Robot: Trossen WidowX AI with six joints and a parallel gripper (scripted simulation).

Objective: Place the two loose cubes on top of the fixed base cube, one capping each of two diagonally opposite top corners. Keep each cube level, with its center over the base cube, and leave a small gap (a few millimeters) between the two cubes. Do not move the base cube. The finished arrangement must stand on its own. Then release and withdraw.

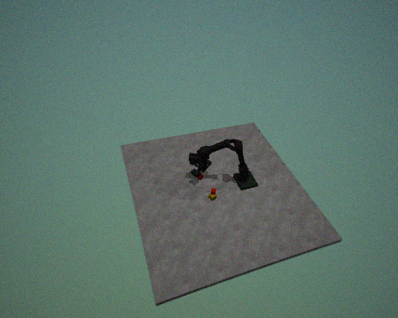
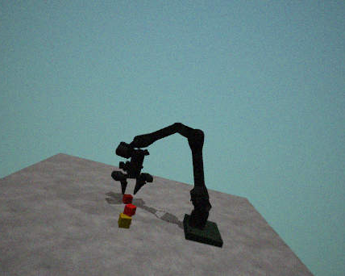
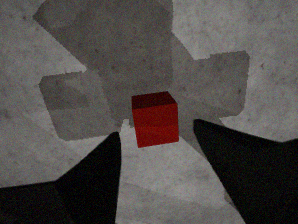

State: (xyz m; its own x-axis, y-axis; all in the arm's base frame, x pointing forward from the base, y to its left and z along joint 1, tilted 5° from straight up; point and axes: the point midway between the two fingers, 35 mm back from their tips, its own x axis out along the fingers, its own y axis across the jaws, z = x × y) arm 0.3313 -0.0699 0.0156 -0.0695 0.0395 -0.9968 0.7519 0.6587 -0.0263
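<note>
Right now the yellow base cube is 200 mm to the left of my gripper tip, 60 mm behind it and 20 mm below it.
</note>
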